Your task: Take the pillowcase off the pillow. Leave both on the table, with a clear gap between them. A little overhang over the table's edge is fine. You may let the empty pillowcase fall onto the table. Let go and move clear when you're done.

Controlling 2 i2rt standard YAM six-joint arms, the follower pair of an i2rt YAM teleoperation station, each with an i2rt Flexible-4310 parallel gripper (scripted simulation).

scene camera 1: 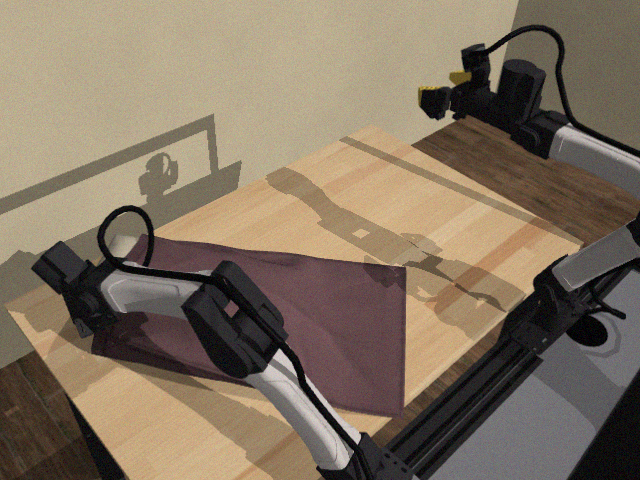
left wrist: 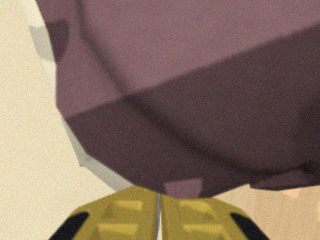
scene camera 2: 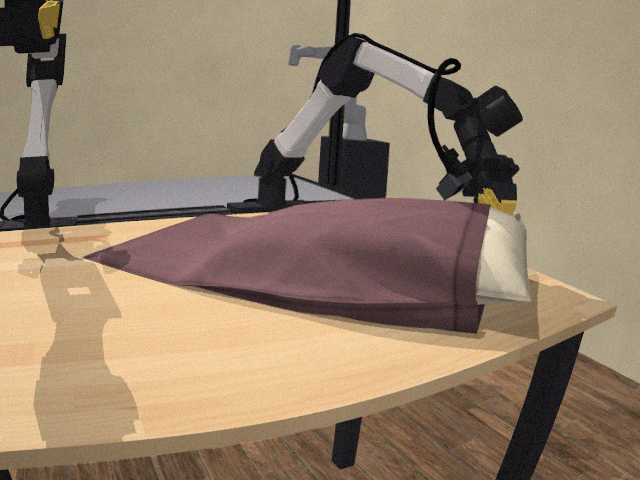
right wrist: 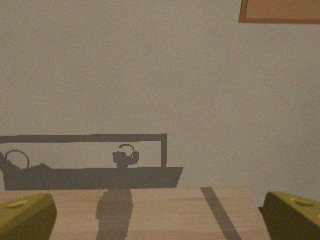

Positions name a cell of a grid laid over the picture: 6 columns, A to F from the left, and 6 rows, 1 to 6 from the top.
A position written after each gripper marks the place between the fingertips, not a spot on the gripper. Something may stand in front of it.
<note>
In view: the left gripper (scene camera 2: E3), the right gripper (scene camera 1: E2), a cream pillow (scene camera 2: E4) and a pillowcase (scene camera 2: D4).
The pillowcase also shows in scene camera 1 (scene camera 1: D5) and in the left wrist view (left wrist: D3). The left gripper is seen too in the left wrist view (left wrist: C5). The right gripper shows as well in the right wrist view (right wrist: C6).
</note>
